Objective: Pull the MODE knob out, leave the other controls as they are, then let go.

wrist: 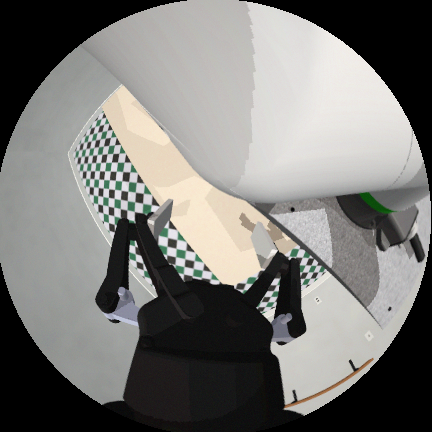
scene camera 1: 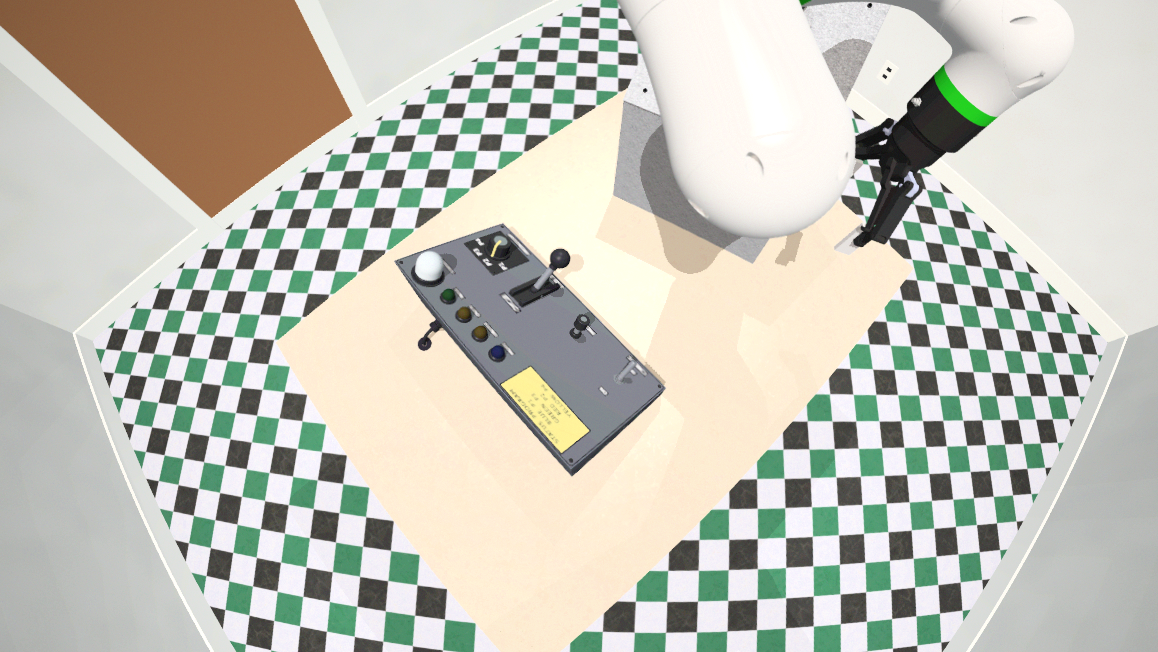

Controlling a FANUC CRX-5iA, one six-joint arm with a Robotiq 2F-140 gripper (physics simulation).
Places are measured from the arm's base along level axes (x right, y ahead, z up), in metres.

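Pixels of known places: gripper, fingertip midpoint: [wrist: 213, 219] [scene camera 1: 836, 216].
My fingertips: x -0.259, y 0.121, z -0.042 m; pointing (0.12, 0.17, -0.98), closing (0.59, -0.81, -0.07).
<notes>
Ahead of a thing's pixels: the offset from my fingertips to its middle. "pt": to the spot under its first point.
The grey control panel [scene camera 1: 538, 340] lies on the pale table top in the scene view. Its small labels are too blurred to tell which one reads MODE. A small black knob @(dx +0.229, dy +0.355, dz -0.235 m) [scene camera 1: 582, 321] stands up from the panel's right half, between the lever and a small metal toggle. A black rotary knob @(dx +0.469, dy +0.347, dz -0.249 m) [scene camera 1: 501, 245] with a pale pointer line sits at the panel's upper end. My gripper [scene camera 1: 857, 194] [wrist: 213, 219] is open and empty, far to the right of the panel and away from its controls. The panel does not show in the wrist view.
A ball-topped lever [scene camera 1: 559, 259], a metal toggle @(dx +0.109, dy +0.361, dz -0.248 m) [scene camera 1: 626, 370], a white dome @(pt dx +0.475, dy +0.495, dz -0.144 m) [scene camera 1: 428, 266] and several coloured buttons are on the panel. A small crank @(pt dx +0.467, dy +0.589, dz -0.356 m) [scene camera 1: 424, 343] sticks out from its left side. The white arm [scene camera 1: 753, 121] [wrist: 310, 115] and grey pedestal [scene camera 1: 640, 161] are between panel and gripper.
</notes>
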